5 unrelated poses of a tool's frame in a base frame.
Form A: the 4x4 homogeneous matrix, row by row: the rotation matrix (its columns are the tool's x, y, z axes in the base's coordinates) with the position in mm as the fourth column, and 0 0 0 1 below. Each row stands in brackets.
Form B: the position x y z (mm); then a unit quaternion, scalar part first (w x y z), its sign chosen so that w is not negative. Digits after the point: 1 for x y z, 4 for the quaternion. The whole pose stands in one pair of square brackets.
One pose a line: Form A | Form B
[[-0.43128 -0.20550 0.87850 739.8], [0.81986 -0.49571 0.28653 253.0], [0.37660 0.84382 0.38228 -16.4], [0 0 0 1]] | [739.8 253.0 -16.4 0.3374 0.4130 0.3719 0.7598]
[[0.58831 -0.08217 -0.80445 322.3], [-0.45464 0.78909 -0.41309 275.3], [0.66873 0.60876 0.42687 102.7], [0 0 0 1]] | [322.3 275.3 102.7 0.8373 0.3051 -0.4399 -0.1112]
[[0.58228 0.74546 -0.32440 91.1], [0.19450 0.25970 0.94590 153.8], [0.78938 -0.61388 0.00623 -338.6], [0 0 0 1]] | [91.1 153.8 -338.6 0.6797 -0.5737 -0.4096 -0.2026]
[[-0.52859 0.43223 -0.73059 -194.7], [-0.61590 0.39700 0.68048 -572.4], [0.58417 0.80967 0.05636 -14.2], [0 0 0 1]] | [-194.7 -572.4 -14.2 0.4808 0.0672 -0.6836 -0.5450]
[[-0.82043 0.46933 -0.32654 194.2], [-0.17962 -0.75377 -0.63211 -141.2], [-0.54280 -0.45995 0.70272 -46.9], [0 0 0 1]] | [194.2 -141.2 -46.9 0.1792 0.2401 0.3016 -0.9051]
